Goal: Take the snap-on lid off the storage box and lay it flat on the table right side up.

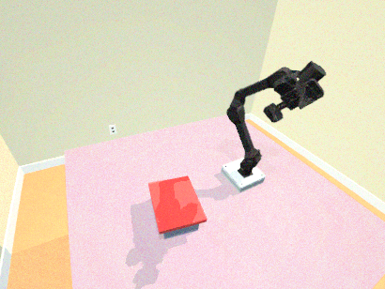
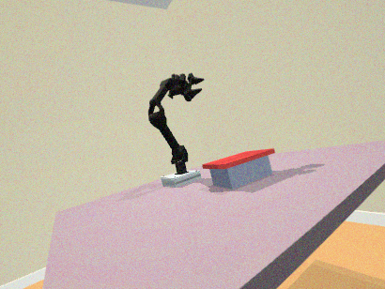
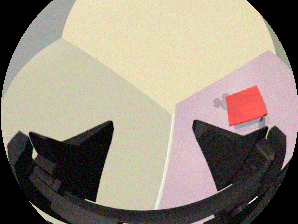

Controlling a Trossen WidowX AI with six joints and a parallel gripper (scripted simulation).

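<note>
Now: the red lid 420 mm below my gripper tip, 290 mm ahead of it and 150 mm to the right of it. Round my gripper tip: grey-blue storage box 470 mm below, 290 mm ahead, 150 mm to the right.
</note>
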